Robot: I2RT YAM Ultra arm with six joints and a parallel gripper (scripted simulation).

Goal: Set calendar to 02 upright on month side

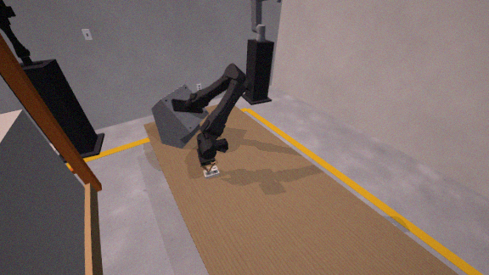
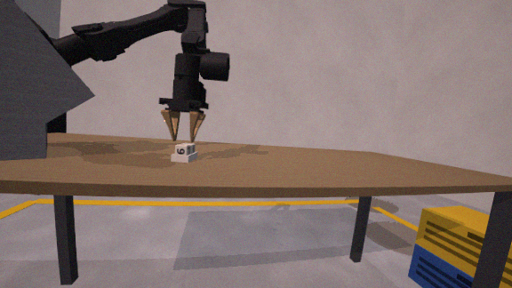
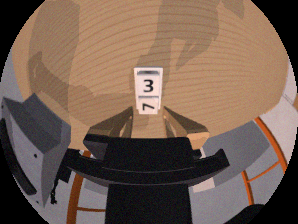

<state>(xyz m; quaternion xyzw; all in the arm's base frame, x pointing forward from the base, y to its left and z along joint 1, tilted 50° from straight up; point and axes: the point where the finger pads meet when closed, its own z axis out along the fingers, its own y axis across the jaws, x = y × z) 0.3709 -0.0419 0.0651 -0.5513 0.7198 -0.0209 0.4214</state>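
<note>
Right now my hand is 20 mm to the right of the small white tray and 50 mm above it.
</note>
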